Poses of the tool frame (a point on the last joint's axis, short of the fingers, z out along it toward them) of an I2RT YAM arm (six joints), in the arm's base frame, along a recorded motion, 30 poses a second.
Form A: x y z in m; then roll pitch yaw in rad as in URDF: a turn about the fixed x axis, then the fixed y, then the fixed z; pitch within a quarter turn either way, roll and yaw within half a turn.
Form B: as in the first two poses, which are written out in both.
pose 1, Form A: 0.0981, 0.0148, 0.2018, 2.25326, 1.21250, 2.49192
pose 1, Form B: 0.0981, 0.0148, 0.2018, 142.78, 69.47, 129.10
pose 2, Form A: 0.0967, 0.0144, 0.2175, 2.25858, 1.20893, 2.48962
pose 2, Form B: 0.0967, 0.0144, 0.2175, 142.64, 69.27, 129.41
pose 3, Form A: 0.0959, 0.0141, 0.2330, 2.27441, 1.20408, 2.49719
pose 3, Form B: 0.0959, 0.0141, 0.2330, 143.08, 68.99, 130.31
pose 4, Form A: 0.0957, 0.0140, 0.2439, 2.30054, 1.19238, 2.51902
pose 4, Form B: 0.0957, 0.0140, 0.2439, 144.33, 68.32, 131.81
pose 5, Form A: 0.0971, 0.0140, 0.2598, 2.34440, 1.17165, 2.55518
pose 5, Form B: 0.0971, 0.0140, 0.2598, 146.40, 67.13, 134.32
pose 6, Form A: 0.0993, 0.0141, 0.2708, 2.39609, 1.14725, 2.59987
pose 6, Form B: 0.0993, 0.0141, 0.2708, 148.96, 65.73, 137.29
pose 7, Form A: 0.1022, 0.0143, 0.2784, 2.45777, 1.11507, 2.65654
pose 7, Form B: 0.1022, 0.0143, 0.2784, 152.21, 63.89, 140.82
